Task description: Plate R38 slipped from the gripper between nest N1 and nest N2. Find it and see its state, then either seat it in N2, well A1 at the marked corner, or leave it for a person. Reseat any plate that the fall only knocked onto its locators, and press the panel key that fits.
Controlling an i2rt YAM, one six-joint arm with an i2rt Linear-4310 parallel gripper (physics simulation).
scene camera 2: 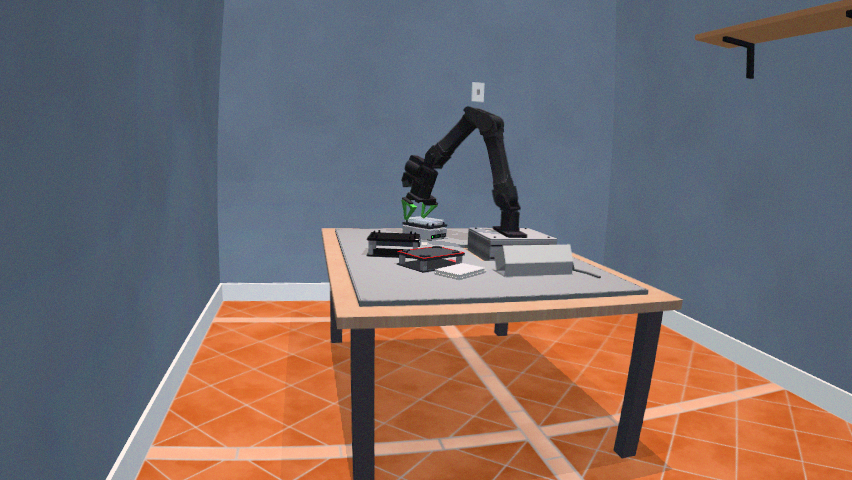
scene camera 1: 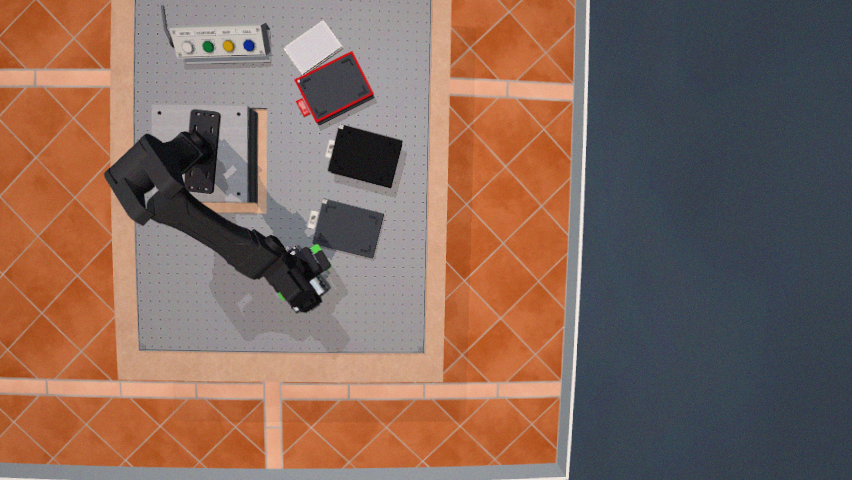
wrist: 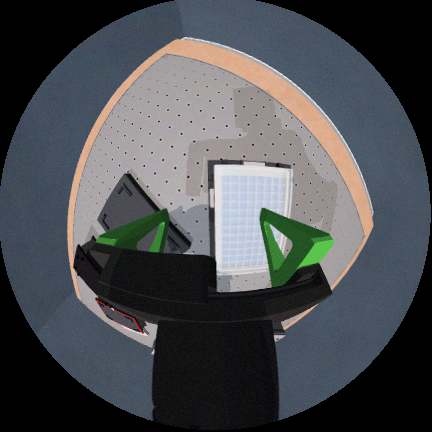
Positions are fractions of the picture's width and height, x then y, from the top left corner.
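Note:
Visible in the scene: a dark grey station N2 (scene camera 1: 0.40, 0.47), seen also in the wrist view (wrist: 0.30, 0.47); a white well plate (scene camera 1: 0.37, 0.09); and my gripper (wrist: 0.49, 0.49).

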